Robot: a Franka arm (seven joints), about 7 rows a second.
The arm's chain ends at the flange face. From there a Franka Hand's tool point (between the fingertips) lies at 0.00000 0.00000 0.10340 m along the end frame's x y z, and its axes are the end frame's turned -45 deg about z.
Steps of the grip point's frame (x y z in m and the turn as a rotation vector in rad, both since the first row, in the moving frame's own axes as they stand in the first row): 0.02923, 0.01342, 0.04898, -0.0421, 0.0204, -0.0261; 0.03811, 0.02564, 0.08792, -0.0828, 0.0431, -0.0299; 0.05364, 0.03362, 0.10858, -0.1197, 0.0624, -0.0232
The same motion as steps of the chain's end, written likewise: 0.02557, -0.01271, 0.04909, -0.0153, 0.0442, -0.0261; 0.03584, -0.01158, 0.08837, -0.0281, 0.0890, -0.0299; 0.04838, -0.01818, 0.10952, -0.0405, 0.1288, -0.0232
